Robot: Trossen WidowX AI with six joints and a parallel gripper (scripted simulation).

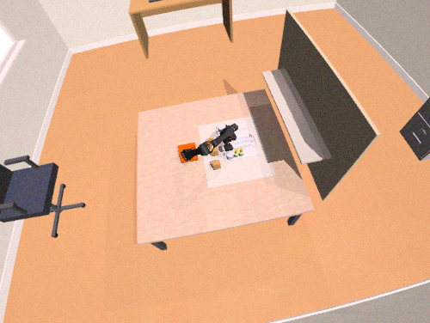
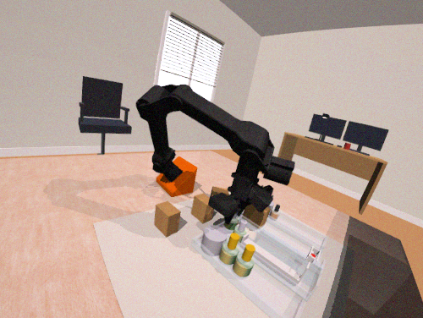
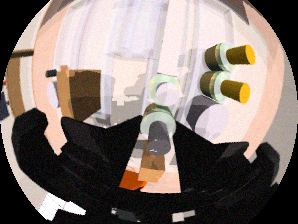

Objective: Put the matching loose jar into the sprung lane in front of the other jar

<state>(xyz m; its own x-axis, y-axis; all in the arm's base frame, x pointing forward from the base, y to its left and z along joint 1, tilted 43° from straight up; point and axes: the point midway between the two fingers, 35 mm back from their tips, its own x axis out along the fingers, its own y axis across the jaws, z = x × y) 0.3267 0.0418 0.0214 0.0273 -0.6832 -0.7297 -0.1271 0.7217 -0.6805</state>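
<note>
Right now the clear lane rack is 14 cm ahead of my gripper tip, 4 cm to the left of it and 3 cm below it. From my gripper tip the other things lie so: red mark: 22 cm ahead, 6 cm to the left, 2 cm above; small bottle: 3 cm ahead, 22 cm to the left, 2 cm below.
</note>
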